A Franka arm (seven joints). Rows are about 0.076 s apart.
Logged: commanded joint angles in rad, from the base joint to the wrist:
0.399, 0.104, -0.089, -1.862, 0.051, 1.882, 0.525
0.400, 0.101, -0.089, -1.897, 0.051, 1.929, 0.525
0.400, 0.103, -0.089, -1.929, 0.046, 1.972, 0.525
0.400, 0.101, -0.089, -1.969, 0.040, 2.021, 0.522
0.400, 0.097, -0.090, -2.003, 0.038, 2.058, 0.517
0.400, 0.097, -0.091, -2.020, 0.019, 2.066, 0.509
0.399, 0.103, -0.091, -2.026, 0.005, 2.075, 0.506
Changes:
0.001, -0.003, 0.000, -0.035, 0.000, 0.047, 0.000
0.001, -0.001, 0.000, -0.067, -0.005, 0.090, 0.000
0.001, -0.003, 0.000, -0.107, -0.011, 0.139, -0.003
0.001, -0.007, -0.001, -0.141, -0.013, 0.176, -0.008
0.001, -0.007, -0.002, -0.158, -0.032, 0.184, -0.016
0.000, -0.001, -0.002, -0.164, -0.046, 0.193, -0.019

